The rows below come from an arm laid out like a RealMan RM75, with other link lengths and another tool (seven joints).
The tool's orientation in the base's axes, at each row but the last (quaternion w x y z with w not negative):
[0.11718 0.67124 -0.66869 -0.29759]
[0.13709 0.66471 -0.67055 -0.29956]
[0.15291 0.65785 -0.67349 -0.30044]
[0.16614 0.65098 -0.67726 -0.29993]
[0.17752 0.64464 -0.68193 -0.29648]
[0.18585 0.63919 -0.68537 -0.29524]
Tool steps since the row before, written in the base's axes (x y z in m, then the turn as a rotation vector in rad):
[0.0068 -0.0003 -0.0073 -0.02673 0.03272 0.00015]
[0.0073 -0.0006 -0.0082 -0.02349 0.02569 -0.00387]
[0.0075 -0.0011 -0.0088 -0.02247 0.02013 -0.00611]
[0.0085 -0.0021 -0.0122 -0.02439 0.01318 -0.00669]
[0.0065 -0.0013 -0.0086 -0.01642 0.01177 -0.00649]
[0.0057 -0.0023 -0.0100 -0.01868 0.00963 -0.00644]
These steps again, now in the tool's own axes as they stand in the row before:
[0.0016 -0.0097 0.0020 -0.02978 0.01965 0.02262]
[0.0018 -0.0107 0.0020 -0.02233 0.01513 0.02234]
[0.0021 -0.0112 0.0021 -0.01656 0.01322 0.02233]
[0.0033 -0.0142 0.0037 -0.00946 0.01455 0.02263]
[0.0018 -0.0105 0.0023 -0.00894 0.00852 0.01726]
[0.0028 -0.0108 0.0036 -0.00658 0.01026 0.01829]

